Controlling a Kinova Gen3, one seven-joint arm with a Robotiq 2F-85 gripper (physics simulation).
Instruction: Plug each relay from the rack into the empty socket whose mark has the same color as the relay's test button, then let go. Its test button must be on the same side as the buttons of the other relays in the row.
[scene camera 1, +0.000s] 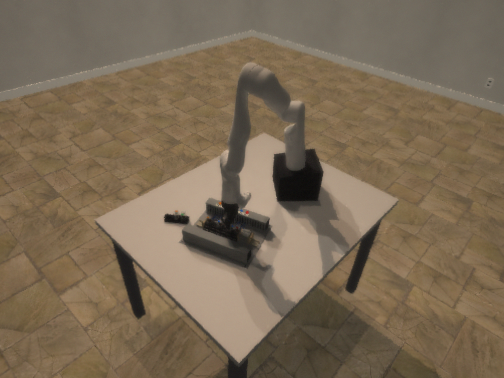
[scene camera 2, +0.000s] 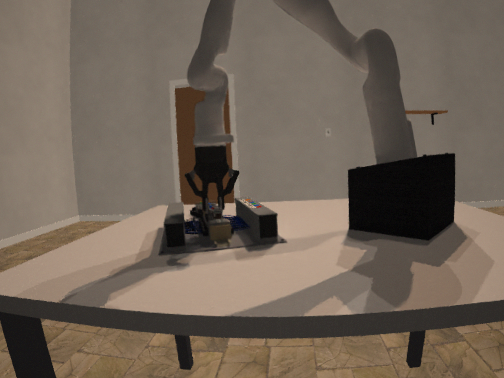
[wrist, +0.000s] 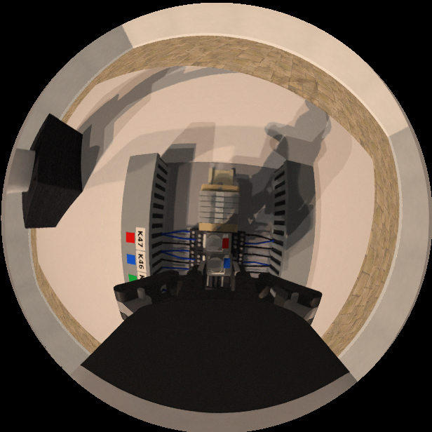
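Pixels of known places: gripper, between the fingertips: (scene camera 1: 230, 227) (scene camera 2: 213, 212); arm's base, origin of its link: (scene camera 1: 295, 165) (scene camera 2: 395, 162).
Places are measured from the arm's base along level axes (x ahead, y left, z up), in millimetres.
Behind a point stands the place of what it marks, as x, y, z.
My gripper (scene camera 1: 228, 223) @[442, -58, -104] (scene camera 2: 212, 205) @[442, -58, -104] (wrist: 218, 269) points down into the socket row, shut on a relay whose button I cannot make out; the fingers and palm hide much of it. A clear relay with a red button (wrist: 216, 242) sits in the row level with the red K47 mark (wrist: 130, 237). A clear relay with a blue button (wrist: 215, 264) sits beside it, level with the blue K46 mark (wrist: 131, 259), right by the fingertips. Both buttons face right in the wrist view. The black rack (scene camera 1: 170, 219) @[532, -328, -146] stands left of the board with small coloured tops on it.
Grey slotted ducts (wrist: 137, 195) (wrist: 300, 200) flank the row on both sides, with blue and black wires running to the sockets. A tan-ended grey block (wrist: 219, 206) stands at the row's end. The black base box (scene camera 1: 297, 177) @[68, 49, -12] (scene camera 2: 400, 197) @[35, 90, -71] stands on the table (scene camera 1: 320, 240) @[229, 272, -158].
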